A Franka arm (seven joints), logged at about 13 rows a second.
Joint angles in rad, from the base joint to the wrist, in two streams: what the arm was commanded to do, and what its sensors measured. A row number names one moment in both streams.
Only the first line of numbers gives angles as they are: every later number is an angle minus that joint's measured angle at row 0.
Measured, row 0:
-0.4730 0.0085 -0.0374 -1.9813 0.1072 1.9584 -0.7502
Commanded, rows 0 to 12:
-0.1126 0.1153 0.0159 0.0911 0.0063 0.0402 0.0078
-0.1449 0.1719 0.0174 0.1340 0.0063 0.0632 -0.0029
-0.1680 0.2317 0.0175 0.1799 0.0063 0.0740 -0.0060
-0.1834 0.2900 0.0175 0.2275 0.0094 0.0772 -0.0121
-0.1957 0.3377 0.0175 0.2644 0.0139 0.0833 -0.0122
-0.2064 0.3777 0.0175 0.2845 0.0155 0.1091 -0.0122
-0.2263 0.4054 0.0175 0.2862 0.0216 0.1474 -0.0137
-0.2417 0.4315 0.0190 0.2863 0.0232 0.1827 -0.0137
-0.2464 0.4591 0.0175 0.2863 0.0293 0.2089 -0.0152
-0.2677 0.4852 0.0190 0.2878 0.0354 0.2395 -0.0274
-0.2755 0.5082 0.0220 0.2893 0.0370 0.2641 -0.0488
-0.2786 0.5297 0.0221 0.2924 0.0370 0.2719 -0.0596
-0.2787 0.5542 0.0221 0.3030 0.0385 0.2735 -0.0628
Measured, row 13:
-0.2611 0.5072 0.0050 0.2588 0.0185 0.2708 -0.0327
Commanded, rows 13 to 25:
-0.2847 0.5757 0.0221 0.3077 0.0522 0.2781 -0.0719
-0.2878 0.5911 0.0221 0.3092 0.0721 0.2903 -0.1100
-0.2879 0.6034 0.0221 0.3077 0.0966 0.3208 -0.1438
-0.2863 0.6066 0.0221 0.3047 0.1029 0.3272 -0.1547
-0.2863 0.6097 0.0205 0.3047 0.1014 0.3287 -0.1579
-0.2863 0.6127 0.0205 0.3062 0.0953 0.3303 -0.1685
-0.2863 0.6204 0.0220 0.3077 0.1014 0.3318 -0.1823
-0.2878 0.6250 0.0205 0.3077 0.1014 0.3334 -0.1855
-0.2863 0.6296 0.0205 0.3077 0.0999 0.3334 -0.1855
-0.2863 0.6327 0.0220 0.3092 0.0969 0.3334 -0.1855
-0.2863 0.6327 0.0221 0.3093 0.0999 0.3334 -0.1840
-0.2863 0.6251 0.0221 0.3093 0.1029 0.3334 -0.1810
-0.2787 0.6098 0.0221 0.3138 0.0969 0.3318 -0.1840
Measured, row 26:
-0.2689 0.6117 0.0097 0.2860 0.0806 0.3341 -0.1577
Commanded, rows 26 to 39:
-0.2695 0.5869 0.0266 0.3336 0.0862 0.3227 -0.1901
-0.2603 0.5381 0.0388 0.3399 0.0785 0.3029 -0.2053
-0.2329 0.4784 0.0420 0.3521 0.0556 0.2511 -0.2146
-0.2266 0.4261 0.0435 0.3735 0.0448 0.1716 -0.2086
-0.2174 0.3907 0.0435 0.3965 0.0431 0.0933 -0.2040
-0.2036 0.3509 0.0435 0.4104 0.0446 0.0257 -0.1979
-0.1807 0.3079 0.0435 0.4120 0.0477 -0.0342 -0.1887
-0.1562 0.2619 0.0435 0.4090 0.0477 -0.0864 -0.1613
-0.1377 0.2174 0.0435 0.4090 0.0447 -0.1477 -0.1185
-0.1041 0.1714 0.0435 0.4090 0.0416 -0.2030 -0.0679
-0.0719 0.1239 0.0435 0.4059 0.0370 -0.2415 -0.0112
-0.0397 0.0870 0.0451 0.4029 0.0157 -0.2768 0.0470
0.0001 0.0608 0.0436 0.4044 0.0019 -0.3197 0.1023
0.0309 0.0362 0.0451 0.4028 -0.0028 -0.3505 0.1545
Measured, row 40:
-0.0266 0.0988 0.0534 0.4337 0.0248 -0.3058 0.0633
